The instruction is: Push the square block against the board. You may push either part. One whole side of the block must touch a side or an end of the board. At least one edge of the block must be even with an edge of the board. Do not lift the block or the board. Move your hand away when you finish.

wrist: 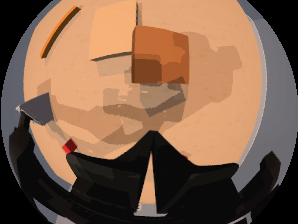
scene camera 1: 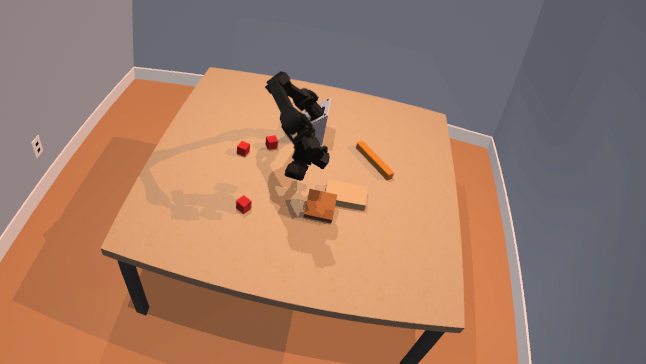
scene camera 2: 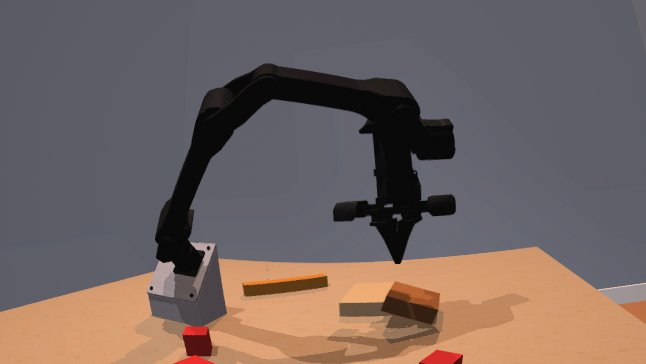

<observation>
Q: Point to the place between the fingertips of my gripper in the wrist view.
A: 152, 134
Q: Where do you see a brown square block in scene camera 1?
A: At 320, 205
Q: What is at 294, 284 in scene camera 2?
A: A thin orange bar.
</observation>
